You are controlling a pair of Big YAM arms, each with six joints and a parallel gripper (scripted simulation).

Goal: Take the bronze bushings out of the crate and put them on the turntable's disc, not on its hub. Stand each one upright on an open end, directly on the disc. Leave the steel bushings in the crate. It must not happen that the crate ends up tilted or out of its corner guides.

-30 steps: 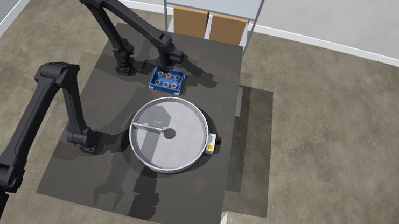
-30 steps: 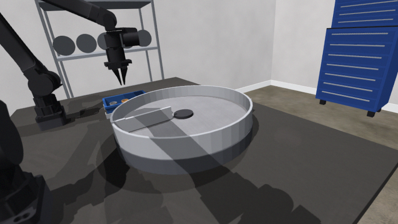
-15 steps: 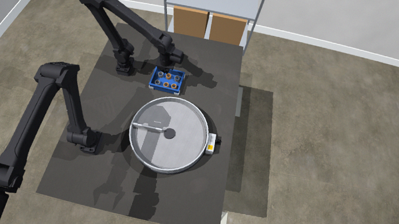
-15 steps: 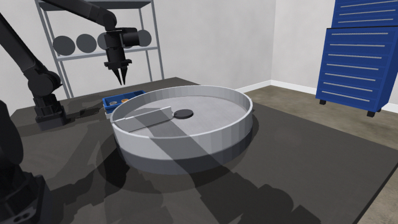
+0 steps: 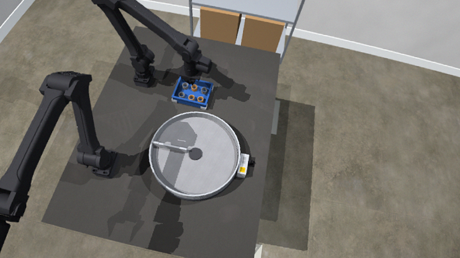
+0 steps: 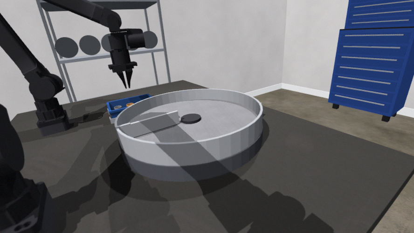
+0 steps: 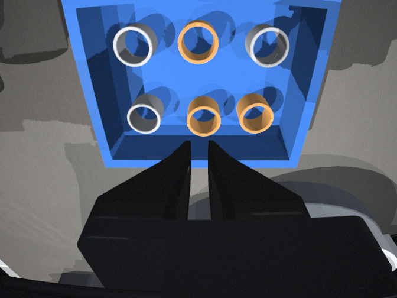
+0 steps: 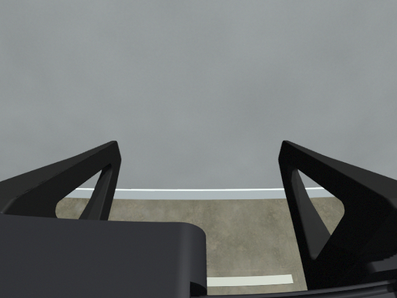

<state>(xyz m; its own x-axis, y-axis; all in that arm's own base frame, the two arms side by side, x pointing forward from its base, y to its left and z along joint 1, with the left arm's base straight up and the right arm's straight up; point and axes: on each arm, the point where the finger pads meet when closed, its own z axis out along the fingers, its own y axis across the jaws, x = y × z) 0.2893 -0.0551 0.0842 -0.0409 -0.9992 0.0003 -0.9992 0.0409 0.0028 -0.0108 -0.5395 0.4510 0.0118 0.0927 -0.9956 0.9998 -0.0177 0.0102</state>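
The blue crate lies 1 cm to the left of my left hand and 9 cm below it. The rest, counted from my left hand: turntable disc: 11 cm ahead, 34 cm to the right, 7 cm below.
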